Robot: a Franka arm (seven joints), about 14 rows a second.
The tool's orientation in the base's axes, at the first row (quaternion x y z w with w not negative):
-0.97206 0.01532 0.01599 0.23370
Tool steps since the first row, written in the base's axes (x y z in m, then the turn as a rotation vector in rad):
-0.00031 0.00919 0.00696 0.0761 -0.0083 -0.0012
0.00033 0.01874 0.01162 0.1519 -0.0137 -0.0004
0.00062 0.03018 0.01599 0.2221 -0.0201 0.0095
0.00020 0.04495 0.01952 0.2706 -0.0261 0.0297
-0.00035 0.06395 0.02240 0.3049 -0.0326 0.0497
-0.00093 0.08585 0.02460 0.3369 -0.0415 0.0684
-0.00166 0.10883 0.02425 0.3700 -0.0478 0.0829
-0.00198 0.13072 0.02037 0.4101 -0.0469 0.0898
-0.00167 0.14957 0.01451 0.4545 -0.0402 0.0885
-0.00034 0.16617 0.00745 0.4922 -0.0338 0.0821
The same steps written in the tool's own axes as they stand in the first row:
-0.00078 -0.01133 -0.00201 0.0763 0.0051 -0.0045
-0.00053 -0.02197 -0.00183 0.1521 0.0067 -0.0095
-0.00067 -0.03415 -0.00052 0.2220 0.0053 -0.0229
-0.00155 -0.04889 0.00306 0.2698 -0.0003 -0.0448
-0.00263 -0.06709 0.00915 0.3034 -0.0049 -0.0664
-0.00379 -0.08756 0.01717 0.3349 -0.0066 -0.0878
-0.00501 -0.10784 0.02795 0.3675 -0.0089 -0.1044
-0.00567 -0.12555 0.04137 0.4073 -0.0143 -0.1111
-0.00556 -0.13969 0.05515 0.4516 -0.0213 -0.1079
-0.00433 -0.15131 0.06895 0.4893 -0.0255 -0.1002

